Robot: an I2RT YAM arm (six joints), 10 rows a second.
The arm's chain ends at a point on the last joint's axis. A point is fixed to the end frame.
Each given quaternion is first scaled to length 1.
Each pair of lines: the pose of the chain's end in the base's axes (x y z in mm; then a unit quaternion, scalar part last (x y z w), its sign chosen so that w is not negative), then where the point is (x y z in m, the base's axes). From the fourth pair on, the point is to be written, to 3 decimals.
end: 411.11 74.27 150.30 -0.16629 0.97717 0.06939 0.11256
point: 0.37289 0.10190 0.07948
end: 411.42 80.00 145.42 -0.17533 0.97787 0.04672 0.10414
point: 0.37230 0.10360 0.07364
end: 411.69 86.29 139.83 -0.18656 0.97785 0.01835 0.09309
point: 0.37144 0.10475 0.06717
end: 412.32 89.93 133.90 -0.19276 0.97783 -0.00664 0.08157
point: 0.371 0.104 0.061
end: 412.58 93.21 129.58 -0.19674 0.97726 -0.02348 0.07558
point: 0.371 0.105 0.056
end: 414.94 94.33 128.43 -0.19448 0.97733 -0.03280 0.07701
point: 0.374 0.105 0.055
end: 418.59 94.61 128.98 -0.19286 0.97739 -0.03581 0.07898
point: 0.378 0.105 0.055
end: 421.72 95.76 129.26 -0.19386 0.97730 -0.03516 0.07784
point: 0.381 0.106 0.055
